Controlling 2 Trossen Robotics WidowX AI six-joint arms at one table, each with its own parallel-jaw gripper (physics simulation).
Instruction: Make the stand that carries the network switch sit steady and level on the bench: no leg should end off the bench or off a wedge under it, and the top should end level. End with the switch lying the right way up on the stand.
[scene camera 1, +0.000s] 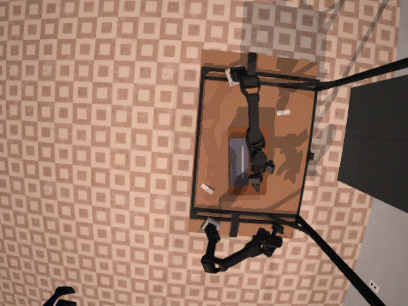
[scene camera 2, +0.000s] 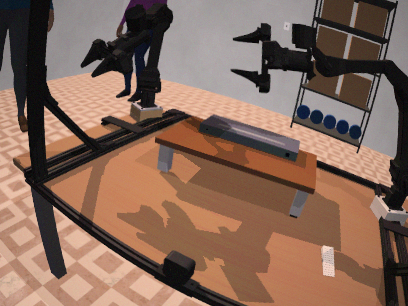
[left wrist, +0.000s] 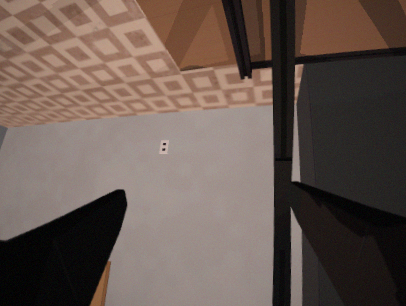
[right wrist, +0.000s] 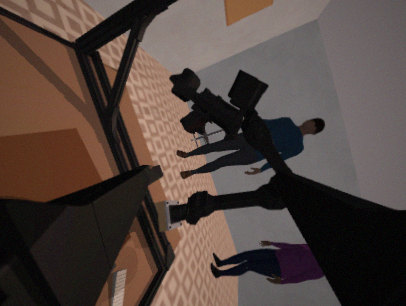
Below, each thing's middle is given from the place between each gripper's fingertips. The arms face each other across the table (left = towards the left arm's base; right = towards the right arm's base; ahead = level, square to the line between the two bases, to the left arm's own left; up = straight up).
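Labels:
From my left hand, the brown stand (scene camera 2: 301, 175) is 240 mm ahead, 400 mm to the right and 200 mm below, and the grey network switch (scene camera 2: 232, 130) is 300 mm ahead, 390 mm to the right and 140 mm below. As for that switch, my right gripper's 7 cm to the left of it, 9 cm short of it and 23 cm above it. The stand is 3 cm ahead of my right hand, 8 cm to the right of it and 29 cm below it. Going by its middle, the stand is nearer to my right gripper than to my left hand, and by its middle, the switch is nearer to my right gripper than to my left hand as well.

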